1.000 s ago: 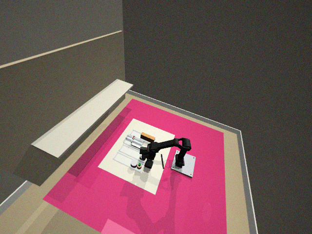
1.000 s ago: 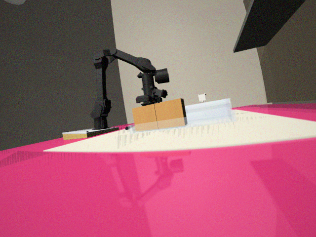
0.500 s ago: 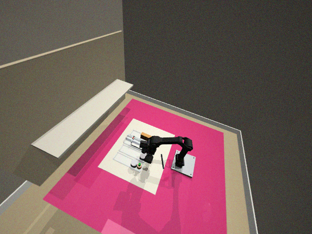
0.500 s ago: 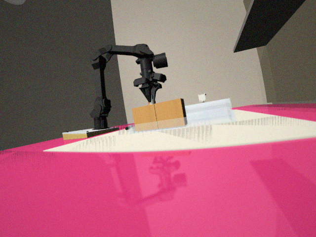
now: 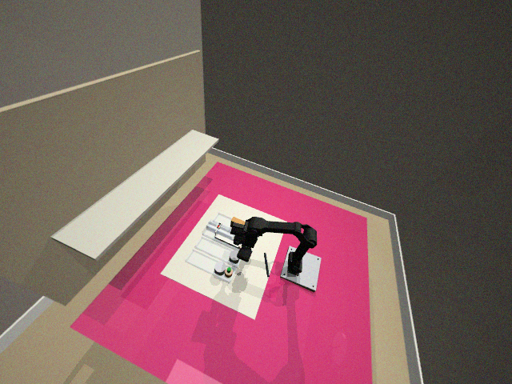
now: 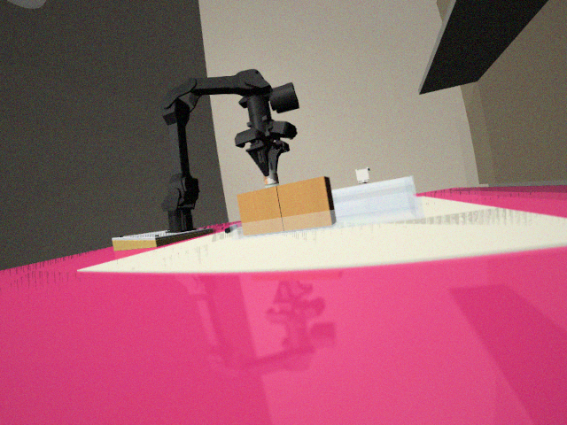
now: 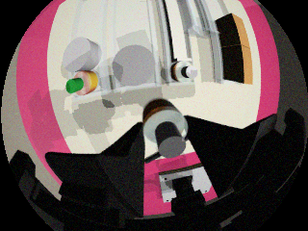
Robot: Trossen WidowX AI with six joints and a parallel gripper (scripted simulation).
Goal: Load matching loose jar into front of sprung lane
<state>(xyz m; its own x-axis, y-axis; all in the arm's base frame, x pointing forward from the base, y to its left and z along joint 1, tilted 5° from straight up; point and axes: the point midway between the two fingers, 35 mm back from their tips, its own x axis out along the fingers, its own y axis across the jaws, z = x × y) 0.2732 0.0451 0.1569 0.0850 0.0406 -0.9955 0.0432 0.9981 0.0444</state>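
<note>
Now: the black stick 13 cm behind my gripper tip, 11 cm below it and 2 cm to the right of it. From my gripper tip the other things lie so: lane rack 18 cm ahead, 10 cm below, 9 cm to the right.
</note>
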